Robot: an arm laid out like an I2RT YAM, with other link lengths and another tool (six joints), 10 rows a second.
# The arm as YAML. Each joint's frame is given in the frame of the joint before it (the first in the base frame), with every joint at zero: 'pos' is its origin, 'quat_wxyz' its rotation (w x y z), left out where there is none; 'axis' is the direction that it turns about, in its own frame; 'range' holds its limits. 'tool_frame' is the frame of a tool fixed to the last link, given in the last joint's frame.
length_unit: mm
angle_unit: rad
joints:
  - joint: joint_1
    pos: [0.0, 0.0, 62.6]
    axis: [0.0, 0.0, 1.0]
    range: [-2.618, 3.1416]
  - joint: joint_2
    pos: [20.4, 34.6, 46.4]
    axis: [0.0, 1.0, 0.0]
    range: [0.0, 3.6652]
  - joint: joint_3
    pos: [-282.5, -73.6, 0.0]
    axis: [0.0, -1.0, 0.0]
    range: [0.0, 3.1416]
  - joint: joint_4
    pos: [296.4, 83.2, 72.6]
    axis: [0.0, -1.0, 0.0]
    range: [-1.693, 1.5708]
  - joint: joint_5
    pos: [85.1, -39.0, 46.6]
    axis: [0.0, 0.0, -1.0]
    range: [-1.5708, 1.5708]
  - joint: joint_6
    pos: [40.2, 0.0, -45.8]
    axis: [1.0, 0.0, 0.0]
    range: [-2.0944, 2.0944]
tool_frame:
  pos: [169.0, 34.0, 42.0]
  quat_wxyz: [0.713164, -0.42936, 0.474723, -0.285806]
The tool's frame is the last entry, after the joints.
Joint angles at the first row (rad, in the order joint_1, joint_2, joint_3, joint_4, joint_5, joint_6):
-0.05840, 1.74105, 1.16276, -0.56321, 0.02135, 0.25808
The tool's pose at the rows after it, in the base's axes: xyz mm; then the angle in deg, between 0 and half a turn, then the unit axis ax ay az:
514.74, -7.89, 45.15, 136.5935, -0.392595, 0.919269, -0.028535
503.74, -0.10, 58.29, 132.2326, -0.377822, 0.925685, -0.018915
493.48, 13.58, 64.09, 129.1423, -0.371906, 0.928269, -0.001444
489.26, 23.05, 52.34, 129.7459, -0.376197, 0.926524, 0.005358
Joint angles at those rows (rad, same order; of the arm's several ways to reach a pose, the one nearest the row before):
-0.05989, 1.69260, 1.12190, -0.56148, 0.01553, 0.28166
-0.05966, 1.60251, 1.03135, -0.50421, -0.02837, 0.32497
-0.04739, 1.53849, 0.95934, -0.46001, -0.07042, 0.35920
-0.02692, 1.54663, 0.93432, -0.43897, -0.06884, 0.36712

